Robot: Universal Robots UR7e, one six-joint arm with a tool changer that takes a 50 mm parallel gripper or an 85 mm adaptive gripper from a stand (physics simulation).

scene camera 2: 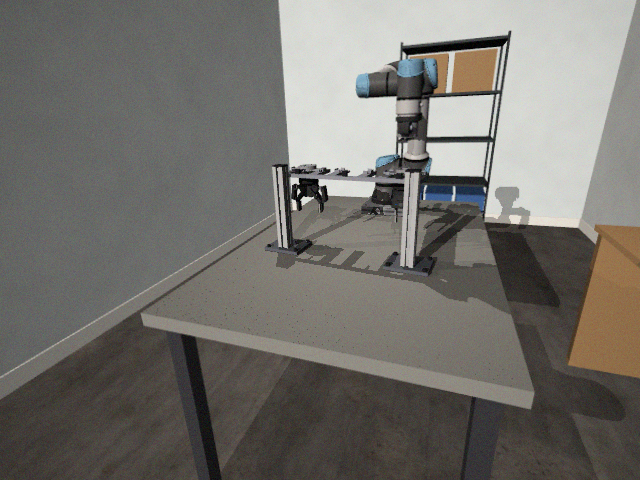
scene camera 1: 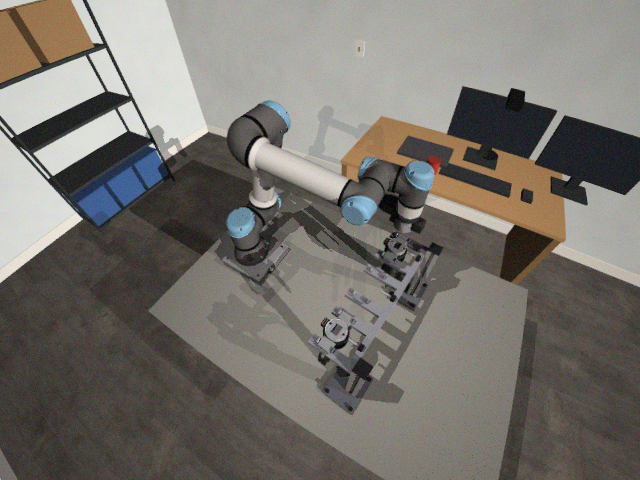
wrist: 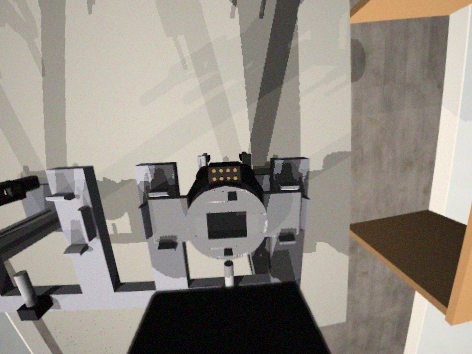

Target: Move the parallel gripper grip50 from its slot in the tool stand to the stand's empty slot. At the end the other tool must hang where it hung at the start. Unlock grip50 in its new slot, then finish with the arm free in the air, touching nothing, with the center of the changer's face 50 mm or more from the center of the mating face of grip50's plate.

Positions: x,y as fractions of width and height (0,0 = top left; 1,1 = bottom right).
Scene:
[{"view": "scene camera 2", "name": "adaptive gripper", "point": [0.48,0.39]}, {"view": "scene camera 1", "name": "adaptive gripper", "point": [0.53,0.69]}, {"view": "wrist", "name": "parallel gripper grip50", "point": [0.48,0.61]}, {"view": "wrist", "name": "tool stand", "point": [0.15,0.57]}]

